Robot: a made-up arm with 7 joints. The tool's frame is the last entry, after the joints.
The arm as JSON. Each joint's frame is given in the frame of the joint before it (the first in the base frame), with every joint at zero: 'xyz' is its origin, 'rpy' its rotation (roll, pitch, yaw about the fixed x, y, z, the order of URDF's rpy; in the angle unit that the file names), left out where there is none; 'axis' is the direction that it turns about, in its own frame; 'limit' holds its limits. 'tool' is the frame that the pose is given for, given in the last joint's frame.
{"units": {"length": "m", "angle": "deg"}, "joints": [
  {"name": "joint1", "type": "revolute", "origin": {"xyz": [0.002, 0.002, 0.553]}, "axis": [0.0, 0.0, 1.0], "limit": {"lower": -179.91, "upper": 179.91}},
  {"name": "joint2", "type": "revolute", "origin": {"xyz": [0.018, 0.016, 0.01], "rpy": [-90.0, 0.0, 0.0]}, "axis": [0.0, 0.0, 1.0], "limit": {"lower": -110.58, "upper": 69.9}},
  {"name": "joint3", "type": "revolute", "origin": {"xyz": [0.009, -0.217, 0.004], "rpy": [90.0, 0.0, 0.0]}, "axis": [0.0, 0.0, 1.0], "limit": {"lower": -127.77, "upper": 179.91}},
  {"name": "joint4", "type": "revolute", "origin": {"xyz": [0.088, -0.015, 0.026], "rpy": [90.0, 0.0, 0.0]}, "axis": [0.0, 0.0, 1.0], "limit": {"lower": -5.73, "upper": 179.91}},
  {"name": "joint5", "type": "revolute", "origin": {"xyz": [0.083, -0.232, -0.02], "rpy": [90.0, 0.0, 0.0]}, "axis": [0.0, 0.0, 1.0], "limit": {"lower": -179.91, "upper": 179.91}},
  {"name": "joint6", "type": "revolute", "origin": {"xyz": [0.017, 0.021, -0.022], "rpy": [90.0, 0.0, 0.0]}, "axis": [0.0, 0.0, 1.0], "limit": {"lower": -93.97, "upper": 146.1}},
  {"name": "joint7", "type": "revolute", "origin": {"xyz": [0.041, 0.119, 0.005], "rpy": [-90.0, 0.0, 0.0]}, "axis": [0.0, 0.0, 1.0], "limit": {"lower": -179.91, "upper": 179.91}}
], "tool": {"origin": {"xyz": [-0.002, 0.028, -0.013], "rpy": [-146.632, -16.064, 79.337]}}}
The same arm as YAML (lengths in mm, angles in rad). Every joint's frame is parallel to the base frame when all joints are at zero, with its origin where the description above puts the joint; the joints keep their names.
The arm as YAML. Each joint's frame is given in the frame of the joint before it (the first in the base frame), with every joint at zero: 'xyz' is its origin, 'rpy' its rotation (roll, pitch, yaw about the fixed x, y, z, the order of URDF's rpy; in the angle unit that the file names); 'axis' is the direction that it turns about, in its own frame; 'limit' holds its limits. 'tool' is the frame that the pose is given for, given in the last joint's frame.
units:
  length: mm
  angle: rad
joints:
  - name: joint1
    type: revolute
    origin:
      xyz: [2.0, 2.0, 553.0]
      rpy: [0.0, 0.0, 0.0]
    axis: "+z"
    limit:
      lower: -3.14
      upper: 3.14
  - name: joint2
    type: revolute
    origin:
      xyz: [18.0, 16.0, 10.0]
      rpy: [0.0, 0.0, 0.0]
    axis: "+y"
    limit:
      lower: -1.93
      upper: 1.22
  - name: joint3
    type: revolute
    origin:
      xyz: [9.0, 4.0, 217.0]
      rpy: [0.0, 0.0, 0.0]
    axis: "+z"
    limit:
      lower: -2.23
      upper: 3.14
  - name: joint4
    type: revolute
    origin:
      xyz: [88.0, -15.0, 26.0]
      rpy: [0.0, 0.0, 0.0]
    axis: "-y"
    limit:
      lower: -0.1
      upper: 3.14
  - name: joint5
    type: revolute
    origin:
      xyz: [83.0, 20.0, -232.0]
      rpy: [0.0, 0.0, 0.0]
    axis: "-z"
    limit:
      lower: -3.14
      upper: 3.14
  - name: joint6
    type: revolute
    origin:
      xyz: [17.0, -21.0, 22.0]
      rpy: [0.0, 0.0, 0.0]
    axis: "+y"
    limit:
      lower: -1.6401
      upper: 2.5499
  - name: joint7
    type: revolute
    origin:
      xyz: [41.0, 5.0, -119.0]
      rpy: [0.0, 0.0, 0.0]
    axis: "-z"
    limit:
      lower: -3.14
      upper: 3.14
tool:
  origin:
    xyz: [-2.0, -28.0, 13.0]
    rpy: [0.5824, 0.2804, -1.3847]

